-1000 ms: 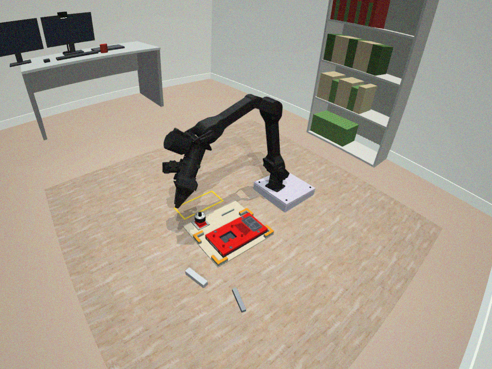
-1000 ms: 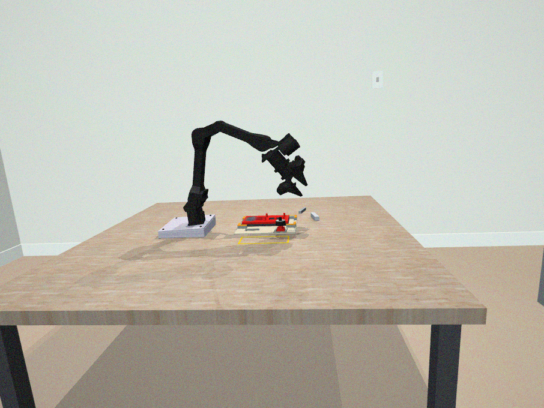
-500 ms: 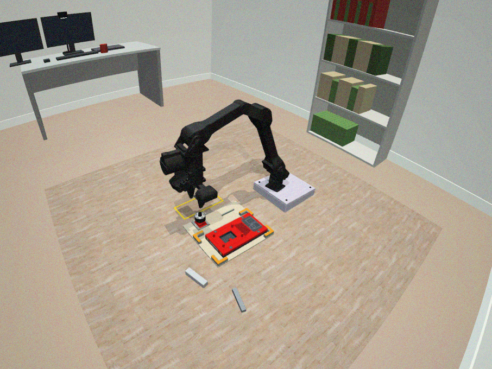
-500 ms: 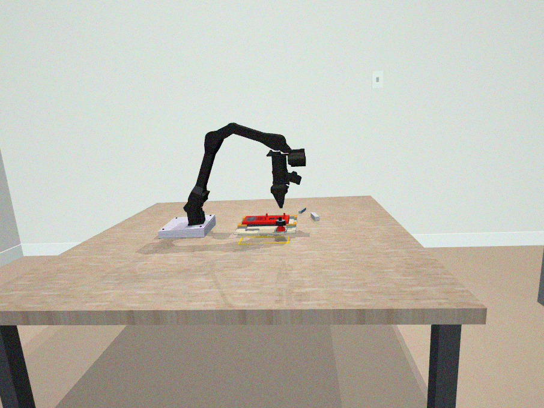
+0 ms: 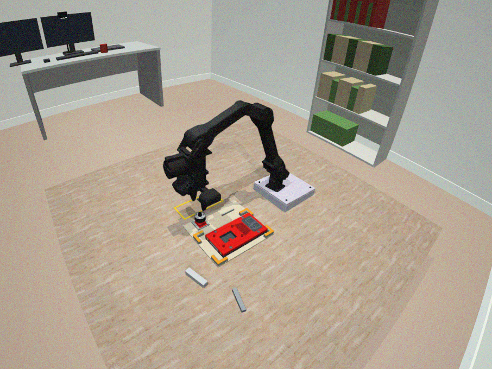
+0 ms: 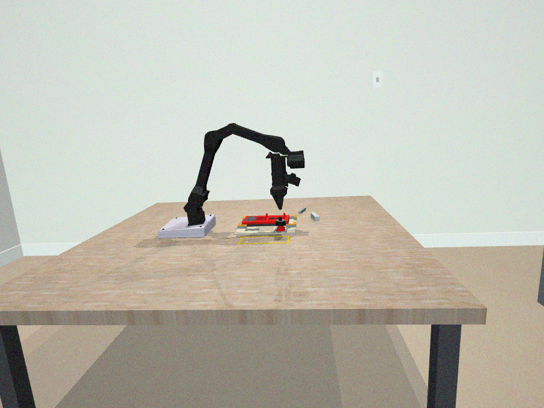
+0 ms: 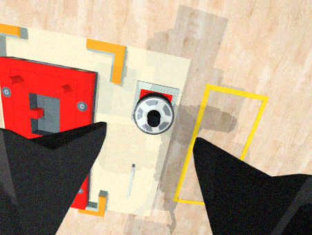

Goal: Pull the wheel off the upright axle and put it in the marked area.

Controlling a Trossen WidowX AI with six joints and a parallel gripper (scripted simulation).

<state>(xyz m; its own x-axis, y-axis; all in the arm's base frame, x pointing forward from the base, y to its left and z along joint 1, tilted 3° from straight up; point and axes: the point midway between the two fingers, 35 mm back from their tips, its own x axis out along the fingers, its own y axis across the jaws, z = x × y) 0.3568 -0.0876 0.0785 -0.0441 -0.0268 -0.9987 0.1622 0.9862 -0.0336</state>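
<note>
Now: the black wheel 6 cm below my gripper tip.
</note>
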